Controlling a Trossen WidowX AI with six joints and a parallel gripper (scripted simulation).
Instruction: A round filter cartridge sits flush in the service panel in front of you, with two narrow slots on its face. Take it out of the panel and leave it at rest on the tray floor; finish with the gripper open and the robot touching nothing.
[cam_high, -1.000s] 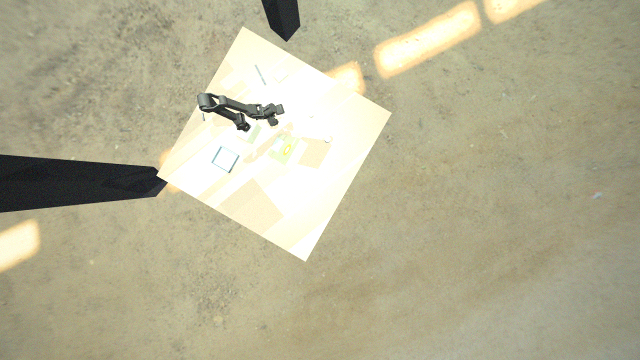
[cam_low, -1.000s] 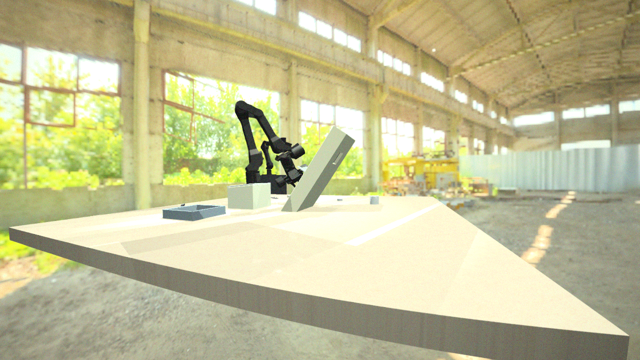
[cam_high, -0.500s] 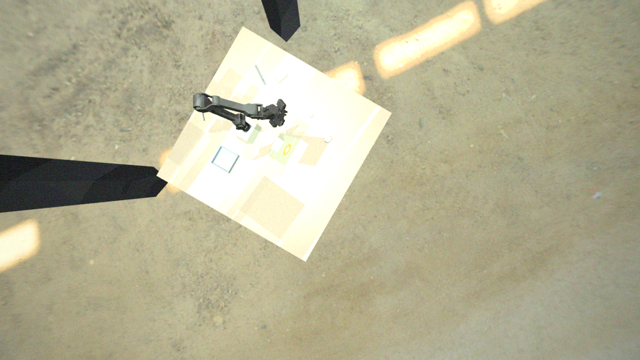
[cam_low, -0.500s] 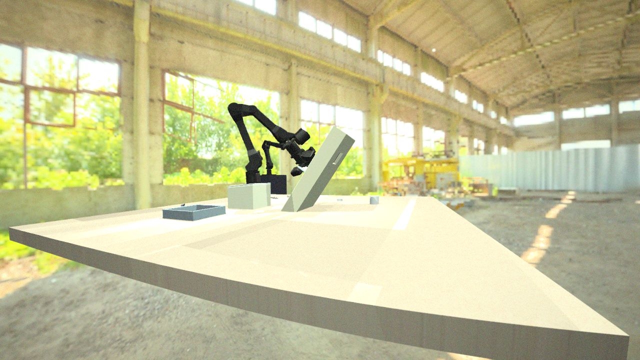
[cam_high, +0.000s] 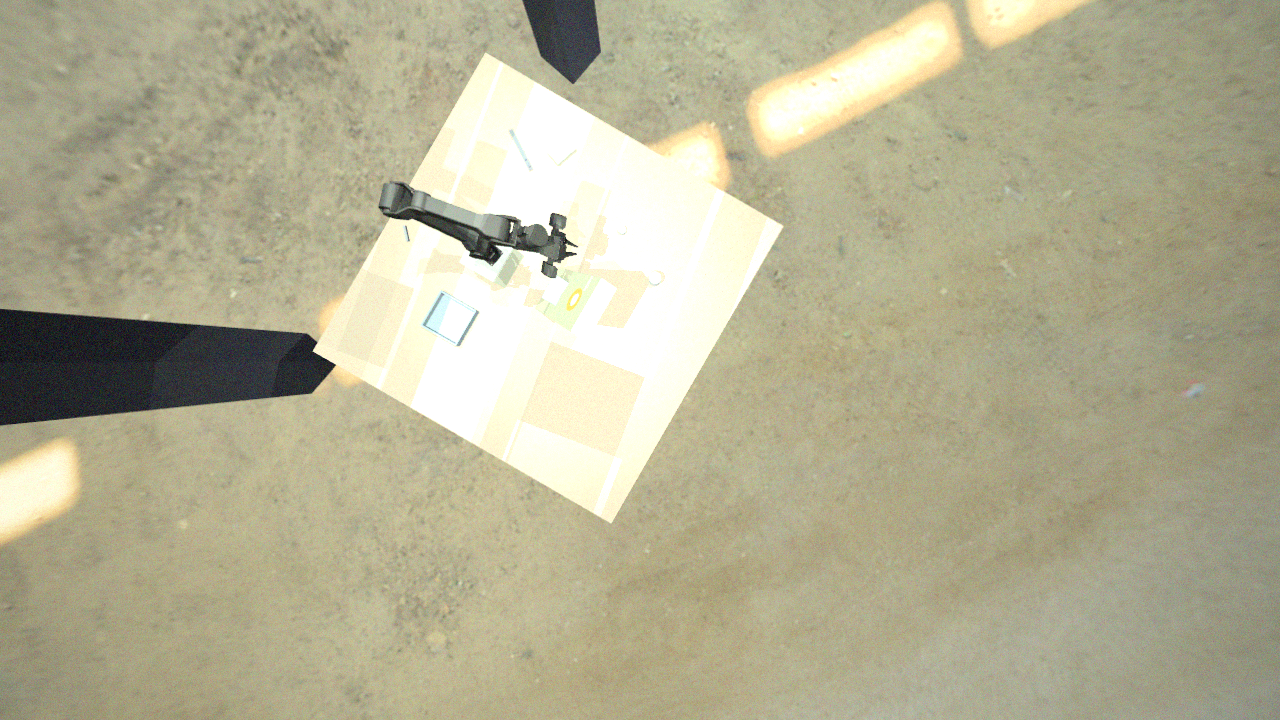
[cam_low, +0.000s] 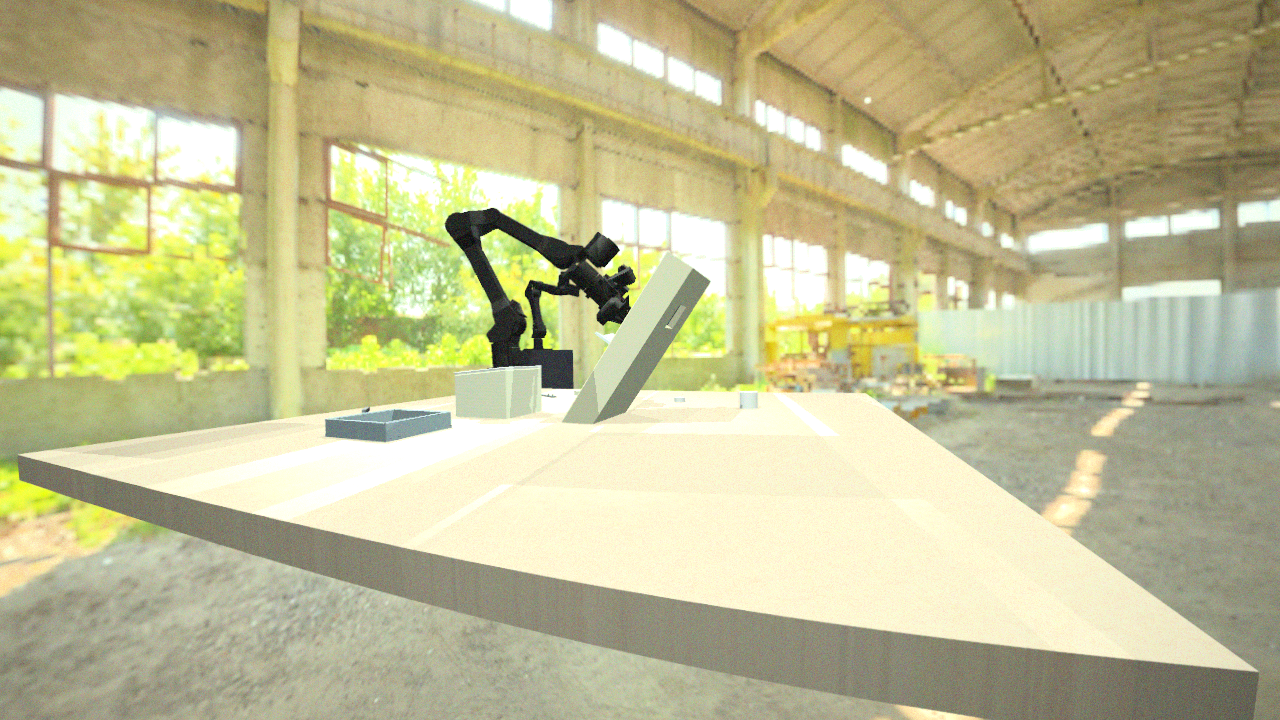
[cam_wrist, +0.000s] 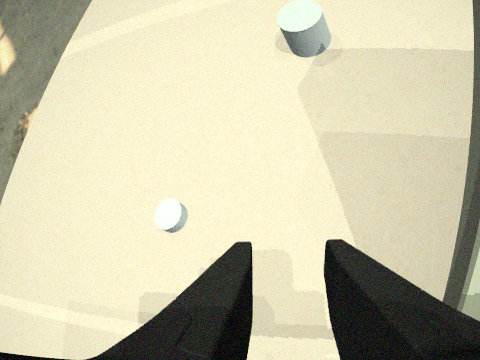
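The round filter cartridge is 120 mm ahead of my gripper tip, 120 mm to the right of it and 30 mm above it. The rest, counted from my gripper tip: white square: 350 mm behind, 270 mm to the left, 190 mm below; service panel: 80 mm ahead, 130 mm to the right, 40 mm below; blue-grey tray: 260 mm behind, 480 mm to the right, 190 mm below.
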